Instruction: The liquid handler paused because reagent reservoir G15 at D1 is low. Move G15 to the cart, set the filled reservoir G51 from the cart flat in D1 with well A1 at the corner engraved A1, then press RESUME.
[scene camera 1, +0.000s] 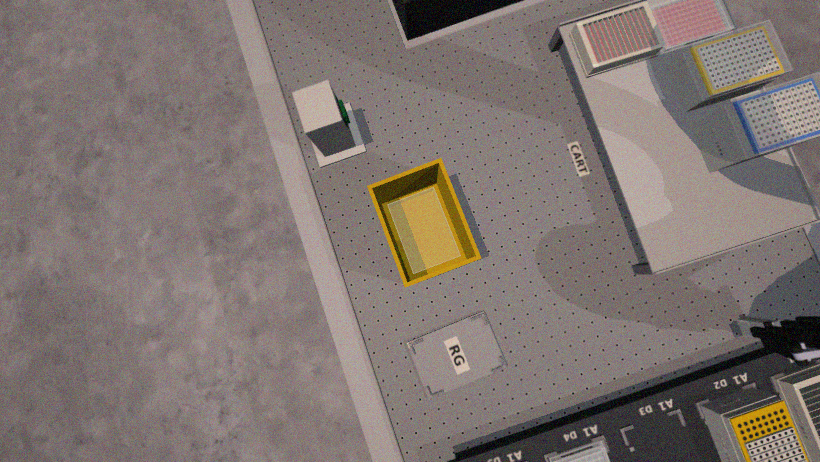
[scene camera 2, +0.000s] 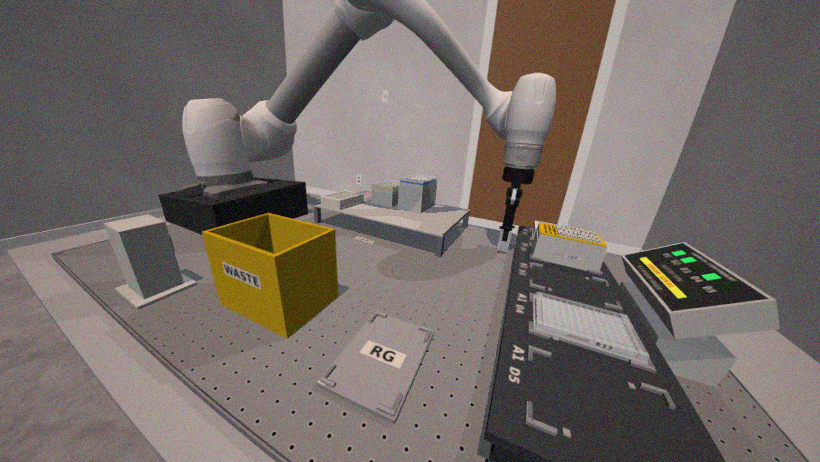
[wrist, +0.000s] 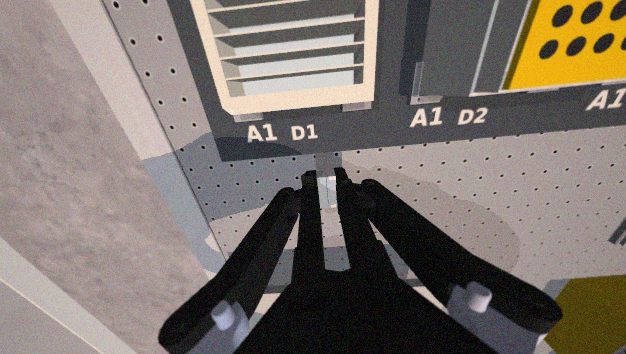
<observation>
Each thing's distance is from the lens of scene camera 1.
gripper (scene camera 1: 743, 326): 0.91 m
grey-troughed reservoir (scene camera 1: 792, 385): 0.84 m
red-troughed reservoir (scene camera 1: 607, 42): 0.80 m
RG plate (scene camera 1: 465, 351): 0.72 m
yellow waste bin (scene camera 1: 433, 174): 0.66 m
The marked spots on the RG plate and the grey-troughed reservoir are 0.48 m apart.
</observation>
